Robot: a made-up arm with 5 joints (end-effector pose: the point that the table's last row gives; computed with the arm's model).
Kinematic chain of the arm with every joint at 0, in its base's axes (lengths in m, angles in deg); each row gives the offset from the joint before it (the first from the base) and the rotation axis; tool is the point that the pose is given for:
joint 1: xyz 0 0 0.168 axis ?
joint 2: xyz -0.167 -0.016 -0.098 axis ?
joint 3: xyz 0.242 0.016 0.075 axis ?
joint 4: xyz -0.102 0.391 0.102 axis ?
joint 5: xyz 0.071 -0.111 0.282 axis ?
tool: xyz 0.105 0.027 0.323
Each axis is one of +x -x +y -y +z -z.
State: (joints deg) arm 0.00 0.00 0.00 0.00 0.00
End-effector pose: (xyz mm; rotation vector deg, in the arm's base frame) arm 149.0 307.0 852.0 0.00 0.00 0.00
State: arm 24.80 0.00 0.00 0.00 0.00
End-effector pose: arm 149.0 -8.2 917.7 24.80 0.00 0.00
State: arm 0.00 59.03 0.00 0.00 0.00
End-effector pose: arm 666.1 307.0 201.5 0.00 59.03 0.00
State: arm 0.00 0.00 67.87 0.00 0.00
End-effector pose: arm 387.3 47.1 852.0 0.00 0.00 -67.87
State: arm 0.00 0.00 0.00 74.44 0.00
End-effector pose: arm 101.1 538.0 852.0 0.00 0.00 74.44
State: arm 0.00 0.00 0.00 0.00 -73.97
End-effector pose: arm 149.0 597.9 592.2 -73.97 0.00 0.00
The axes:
joint 1: +x
joint 2: +y
joint 3: -z
joint 4: +z
joint 5: +x

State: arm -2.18 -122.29 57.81 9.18 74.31
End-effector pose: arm -823.8 -116.4 42.2 90.95 -123.90 55.85
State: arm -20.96 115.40 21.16 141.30 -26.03
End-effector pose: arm 433.9 293.9 -535.3 77.13 54.67 65.65
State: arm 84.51 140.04 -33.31 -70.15 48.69
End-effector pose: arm 368.6 540.3 12.1 26.01 127.71 24.84
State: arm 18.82 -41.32 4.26 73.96 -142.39
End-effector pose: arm -162.8 504.0 502.7 -124.62 -92.79 -32.02
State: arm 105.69 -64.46 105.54 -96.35 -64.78
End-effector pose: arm -506.1 -467.7 -87.7 -65.00 -125.08 -4.78
